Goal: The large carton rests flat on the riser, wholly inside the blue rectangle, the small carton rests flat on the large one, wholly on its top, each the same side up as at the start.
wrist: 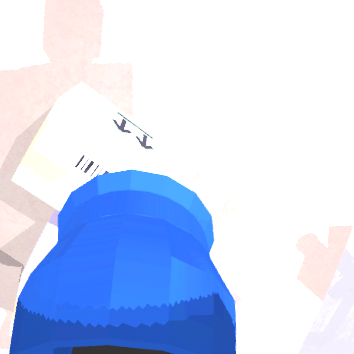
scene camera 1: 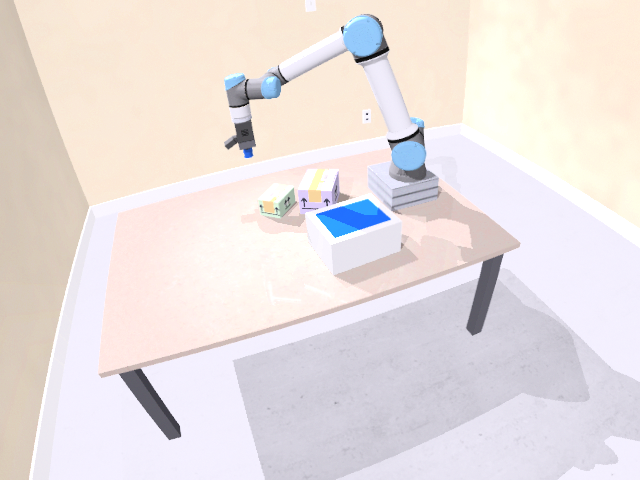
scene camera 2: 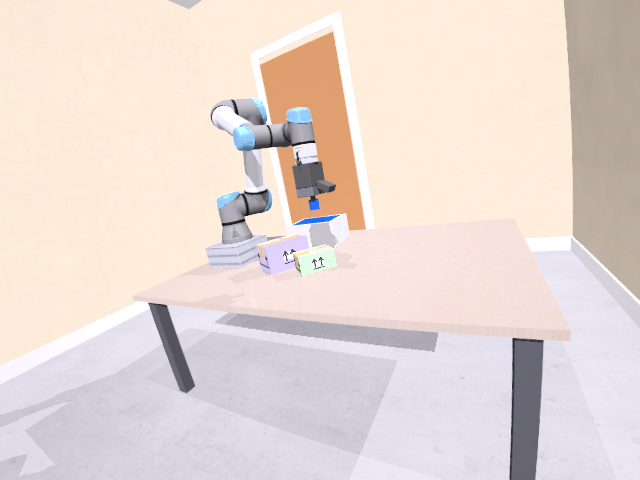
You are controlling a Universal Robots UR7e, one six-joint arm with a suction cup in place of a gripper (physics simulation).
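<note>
The large purple carton (scene camera 1: 326,183) (scene camera 2: 274,261) stands flat on the table, arrows up, beside the riser. A sliver of the large carton (wrist: 53,218) shows in the wrist view. The small green carton (scene camera 1: 277,199) (scene camera 2: 316,261) (wrist: 75,137) stands flat on the table next to it, arrows up; in the wrist view it is washed out and partly hidden by the cup. The white riser (scene camera 1: 367,246) (scene camera 2: 339,231) bears the blue rectangle (scene camera 1: 354,217) (scene camera 2: 317,220) on its top. My gripper (scene camera 1: 248,153) (scene camera 2: 314,205) (wrist: 134,200), a blue suction cup, hangs above the cartons' height, holding nothing.
The table (scene camera 1: 206,289) (scene camera 2: 439,279) carries the cartons, the riser and the arm's grey pedestal (scene camera 1: 416,195) (scene camera 2: 227,256). The pedestal is near the large carton. The riser stands closer to the front edge in scene camera 1.
</note>
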